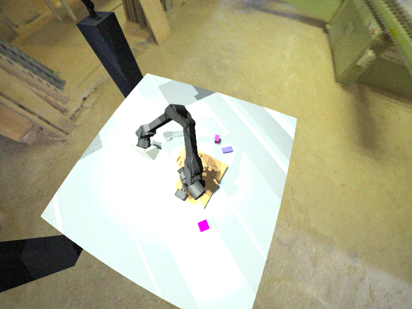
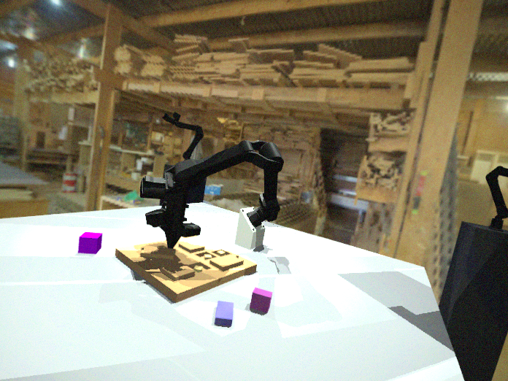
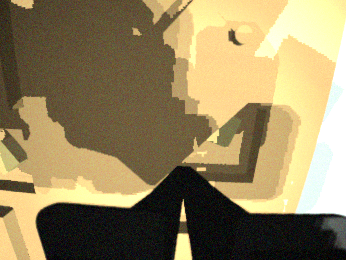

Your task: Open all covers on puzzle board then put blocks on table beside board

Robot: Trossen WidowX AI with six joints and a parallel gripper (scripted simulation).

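The tan puzzle board is 80 mm to the left of my gripper tip. The rest, counted from my gripper tip: pink block (50 mm ahead, 330 mm to the left, 10 mm below); purple block (140 mm ahead, 180 mm to the right); lavender block (130 mm ahead, 290 mm to the left, 20 mm below).
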